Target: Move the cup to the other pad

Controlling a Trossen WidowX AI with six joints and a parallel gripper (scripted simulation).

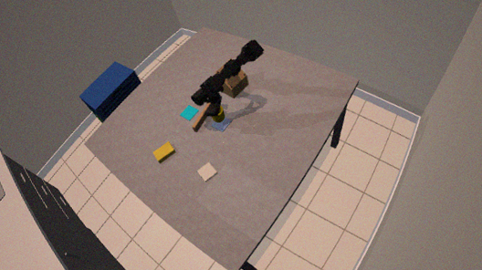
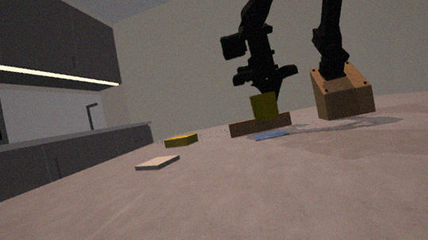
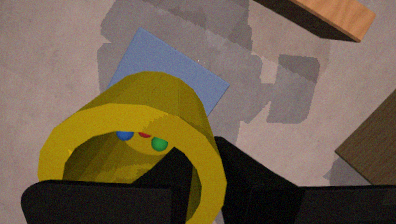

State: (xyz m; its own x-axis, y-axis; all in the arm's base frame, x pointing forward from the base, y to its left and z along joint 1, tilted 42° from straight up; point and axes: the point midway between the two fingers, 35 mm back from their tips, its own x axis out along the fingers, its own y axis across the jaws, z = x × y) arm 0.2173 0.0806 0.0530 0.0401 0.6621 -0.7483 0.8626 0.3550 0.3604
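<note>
Right now my gripper tip is 20 cm to the left of the teal pad, 9 cm above it and 6 cm short of it. Also, from my gripper tip: blue pad 9 cm below, 2 cm to the left, 2 cm ahead; wooden bar 9 cm to the right, 7 cm below, 4 cm ahead; yellow cup 2 cm to the left, 2 cm ahead.
</note>
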